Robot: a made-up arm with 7 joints. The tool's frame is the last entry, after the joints.
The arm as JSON. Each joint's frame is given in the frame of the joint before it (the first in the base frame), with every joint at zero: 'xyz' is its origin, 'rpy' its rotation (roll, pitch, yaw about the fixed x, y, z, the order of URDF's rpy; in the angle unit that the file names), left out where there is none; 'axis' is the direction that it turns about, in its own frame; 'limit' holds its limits. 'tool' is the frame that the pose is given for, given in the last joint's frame.
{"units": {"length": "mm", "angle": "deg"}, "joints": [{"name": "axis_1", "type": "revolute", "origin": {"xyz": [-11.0, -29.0, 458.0], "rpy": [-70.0, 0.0, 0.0]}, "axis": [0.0, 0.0, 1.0], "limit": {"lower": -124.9, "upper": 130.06}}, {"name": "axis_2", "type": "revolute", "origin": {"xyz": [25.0, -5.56, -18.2], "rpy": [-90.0, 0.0, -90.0]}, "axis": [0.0, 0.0, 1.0], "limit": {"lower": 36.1, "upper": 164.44}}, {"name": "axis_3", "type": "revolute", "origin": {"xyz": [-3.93, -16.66, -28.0], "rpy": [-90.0, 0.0, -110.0]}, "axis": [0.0, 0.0, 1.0], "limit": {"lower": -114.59, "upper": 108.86}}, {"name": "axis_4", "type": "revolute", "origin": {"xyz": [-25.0, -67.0, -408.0], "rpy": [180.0, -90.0, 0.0]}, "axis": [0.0, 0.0, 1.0], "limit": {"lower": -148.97, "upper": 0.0}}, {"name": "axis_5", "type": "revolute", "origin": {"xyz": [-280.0, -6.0, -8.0], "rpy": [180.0, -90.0, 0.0]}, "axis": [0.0, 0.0, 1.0], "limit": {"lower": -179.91, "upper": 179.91}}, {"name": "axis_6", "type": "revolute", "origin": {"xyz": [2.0, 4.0, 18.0], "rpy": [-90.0, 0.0, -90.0]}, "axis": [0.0, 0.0, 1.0], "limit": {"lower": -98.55, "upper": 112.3}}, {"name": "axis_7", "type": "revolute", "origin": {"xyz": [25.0, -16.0, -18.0], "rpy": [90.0, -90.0, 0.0]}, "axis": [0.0, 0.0, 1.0], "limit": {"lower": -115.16, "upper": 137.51}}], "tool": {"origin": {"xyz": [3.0, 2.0, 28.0], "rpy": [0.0, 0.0, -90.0]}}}
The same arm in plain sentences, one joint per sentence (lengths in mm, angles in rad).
The arm has seven revolute joints in a row. What follows holds with every joint at zero, and every direction is one of the base frame's.
The first joint sits 11.0 mm along -x and 29.0 mm along -y and 458.0 mm along +z from the base frame's origin and turns about the direction (0, 0.9397, 0.342), from -2.1799 to 2.2700 rad.
The second joint sits 25.0 mm along +x and 19.0 mm along -y and 1.0 mm along -z from the first joint and turns about +x, from 0.6301 to 2.8700 rad.
The third joint sits 28.0 mm along -x and 17.0 mm along +y and 2.0 mm along +z from the second joint and turns about +z, from -2.0000 to 1.9000 rad.
The fourth joint sits 67.0 mm along +x and 25.0 mm along -y and 408.0 mm along -z from the third joint and turns about +y, from -2.6000 to 0.0000 rad.
The fifth joint sits 6.0 mm along -x and 8.0 mm along -y and 280.0 mm along -z from the fourth joint and turns about +z, from -3.1400 to 3.1400 rad.
The sixth joint sits 4.0 mm along -x and 2.0 mm along +y and 18.0 mm along +z from the fifth joint and turns about +y, from -1.7200 to 1.9600 rad.
The seventh joint sits 25.0 mm along +x and 18.0 mm along -y and 16.0 mm along +z from the sixth joint and turns about +z, from -2.0099 to 2.4000 rad.
The tool frame, which is the frame that the pose is given for, sits 2.0 mm along -x and 3.0 mm along +y and 28.0 mm along +z from the seventh joint; its axes are parallel to the base frame's.

